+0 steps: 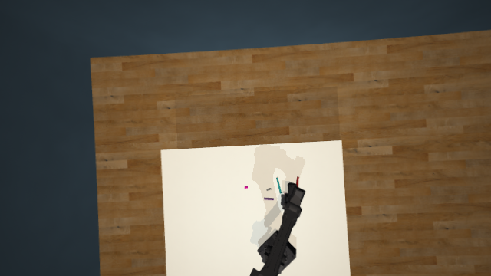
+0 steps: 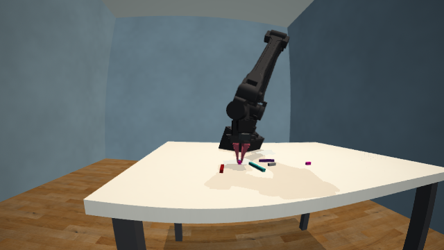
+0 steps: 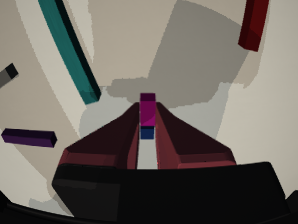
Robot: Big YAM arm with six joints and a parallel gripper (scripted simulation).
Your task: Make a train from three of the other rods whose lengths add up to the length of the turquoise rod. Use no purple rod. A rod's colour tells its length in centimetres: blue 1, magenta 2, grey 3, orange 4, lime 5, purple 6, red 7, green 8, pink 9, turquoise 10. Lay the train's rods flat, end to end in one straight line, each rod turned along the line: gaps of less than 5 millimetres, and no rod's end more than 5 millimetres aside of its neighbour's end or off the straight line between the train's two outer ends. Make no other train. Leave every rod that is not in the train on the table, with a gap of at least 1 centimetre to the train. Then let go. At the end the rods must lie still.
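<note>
Right now my hand is 20 mm past the blue rod and 10 mm above it. Round my hand: red rod (60 mm ahead, 80 mm to the right, 10 mm below); then turquoise rod (70 mm ahead, 30 mm to the left, 10 mm below); then purple rod (110 mm to the left, 10 mm below).
</note>
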